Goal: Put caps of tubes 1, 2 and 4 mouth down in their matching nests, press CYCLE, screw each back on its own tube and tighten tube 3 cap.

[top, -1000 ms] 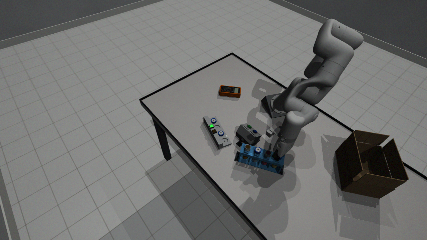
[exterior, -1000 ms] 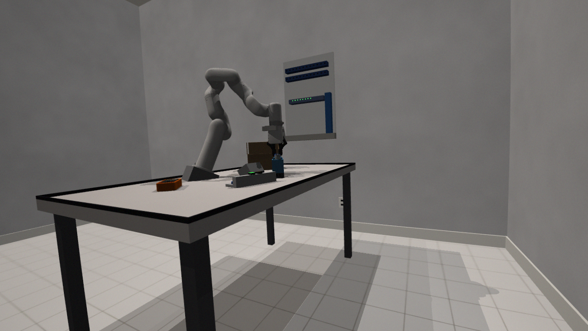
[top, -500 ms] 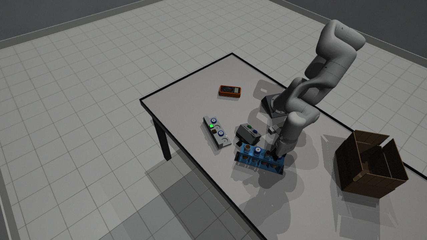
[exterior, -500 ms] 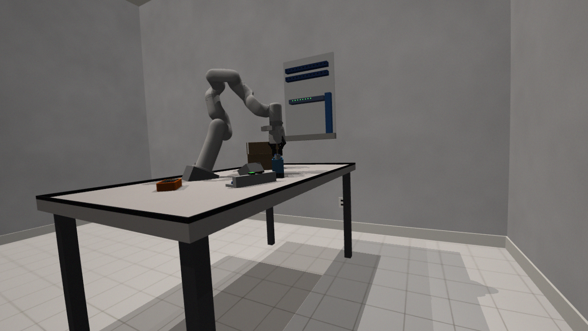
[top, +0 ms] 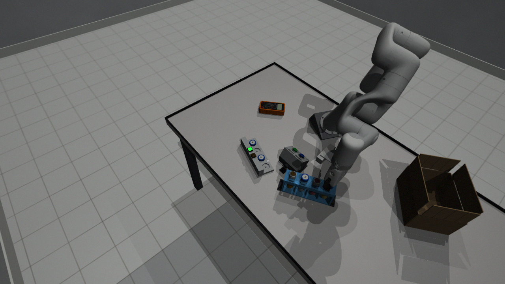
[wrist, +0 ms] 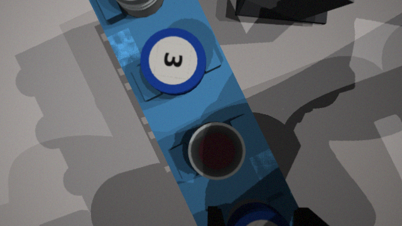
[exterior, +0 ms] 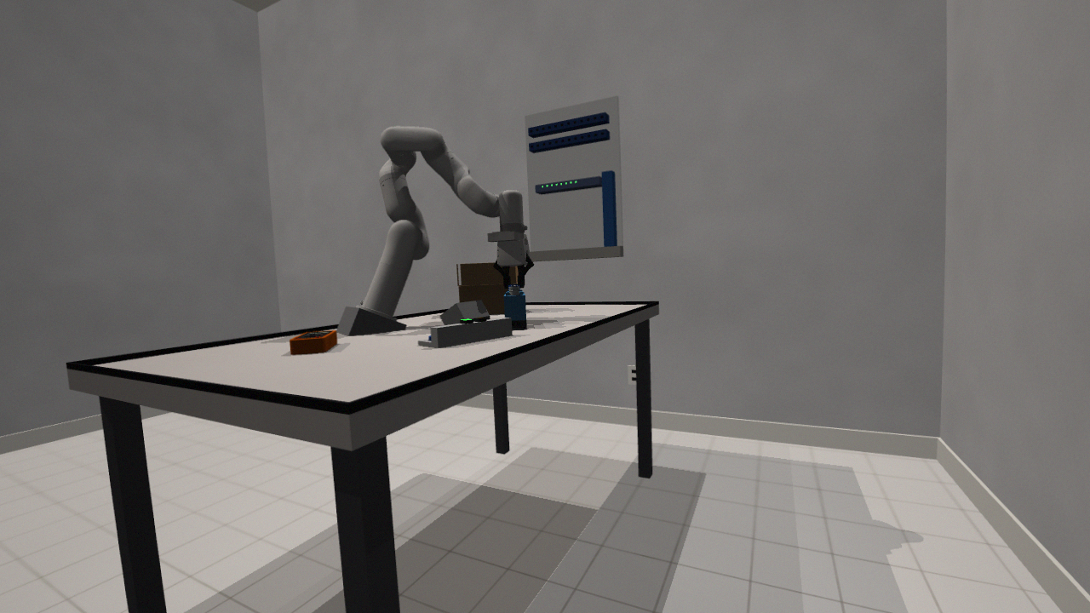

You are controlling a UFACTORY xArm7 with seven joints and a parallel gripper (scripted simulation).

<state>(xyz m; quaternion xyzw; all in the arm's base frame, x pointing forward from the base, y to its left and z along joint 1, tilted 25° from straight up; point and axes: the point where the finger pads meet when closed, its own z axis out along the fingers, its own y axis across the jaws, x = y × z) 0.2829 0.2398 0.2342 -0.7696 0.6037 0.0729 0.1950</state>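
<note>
My gripper is now 1 cm above the cap 1. The rest, counted from my hand: cap 3: 8 cm to the right, 7 cm ahead, 2 cm below; blue key: 20 cm to the right, 6 cm below, 2 cm behind; key housing: 22 cm to the right, 8 cm below, 1 cm ahead.
</note>
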